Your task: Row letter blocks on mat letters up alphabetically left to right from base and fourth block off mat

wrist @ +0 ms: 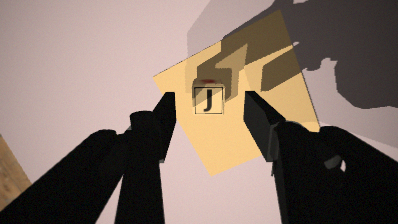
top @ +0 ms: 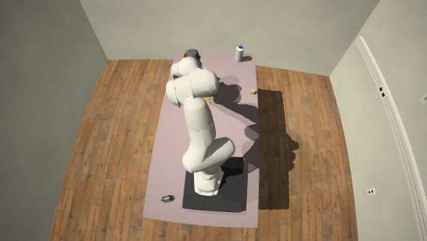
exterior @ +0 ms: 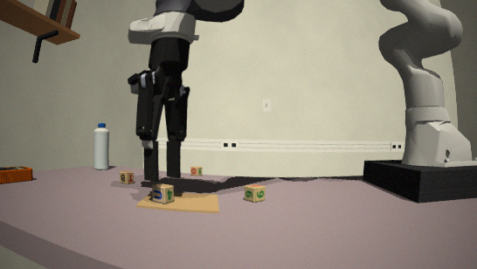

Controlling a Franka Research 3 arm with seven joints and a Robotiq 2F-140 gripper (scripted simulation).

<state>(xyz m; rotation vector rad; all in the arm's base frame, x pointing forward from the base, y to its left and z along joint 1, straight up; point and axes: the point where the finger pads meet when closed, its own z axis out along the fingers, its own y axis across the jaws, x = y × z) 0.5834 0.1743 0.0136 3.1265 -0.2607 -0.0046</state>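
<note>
The tan mat is 2 cm behind my hand, 3 cm to the right of it and 7 cm below it. From my hand the other things lie so: small dark object 79 cm behind, 8 cm to the left, 6 cm below; then white bottle 45 cm ahead, 31 cm to the right, 1 cm above; then block 19 cm ahead, 13 cm to the right, 6 cm below.
</note>
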